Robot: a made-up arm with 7 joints.
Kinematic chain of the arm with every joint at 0, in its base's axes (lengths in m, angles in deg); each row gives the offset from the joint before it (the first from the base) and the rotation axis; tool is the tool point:
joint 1: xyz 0 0 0.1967 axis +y
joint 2: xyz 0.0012 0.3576 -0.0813 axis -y
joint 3: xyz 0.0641 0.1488 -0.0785 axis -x
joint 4: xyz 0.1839 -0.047 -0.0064 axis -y
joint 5: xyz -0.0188 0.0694 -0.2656 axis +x
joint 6: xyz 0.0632 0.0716 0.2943 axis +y
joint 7: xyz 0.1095 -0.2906 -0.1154 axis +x
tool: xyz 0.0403 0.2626 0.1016
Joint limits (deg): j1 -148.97..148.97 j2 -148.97..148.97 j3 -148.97..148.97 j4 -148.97..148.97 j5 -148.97..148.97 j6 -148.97..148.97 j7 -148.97..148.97
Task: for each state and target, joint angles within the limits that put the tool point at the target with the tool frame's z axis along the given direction. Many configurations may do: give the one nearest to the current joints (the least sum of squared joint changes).
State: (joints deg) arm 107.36 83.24 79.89 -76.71 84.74 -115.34 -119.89
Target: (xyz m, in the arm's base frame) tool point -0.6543 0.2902 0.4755 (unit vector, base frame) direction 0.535 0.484 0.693
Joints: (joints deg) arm 82.81 108.13 110.91 -70.50 125.19 -140.30 -87.12
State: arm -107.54 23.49 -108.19 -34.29 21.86 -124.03 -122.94
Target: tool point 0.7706 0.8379 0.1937 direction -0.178 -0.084 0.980
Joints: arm -62.80 -7.43 -87.38 -66.02 42.04 -104.19 -100.74
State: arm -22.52 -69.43 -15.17 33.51 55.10 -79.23 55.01
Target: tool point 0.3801 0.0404 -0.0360 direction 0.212 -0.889 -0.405
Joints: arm -25.63 -67.59 32.32 69.87 55.72 -64.22 61.80
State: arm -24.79 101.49 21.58 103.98 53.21 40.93 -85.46
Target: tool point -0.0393 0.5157 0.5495 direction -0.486 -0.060 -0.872
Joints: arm -9.48 91.90 29.50 89.63 65.66 39.07 -32.79
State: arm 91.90 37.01 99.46 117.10 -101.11 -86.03 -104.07
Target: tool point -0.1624 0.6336 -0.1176 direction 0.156 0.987 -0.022
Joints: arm 64.13 66.71 118.20 145.24 -89.30 -39.86 -125.99
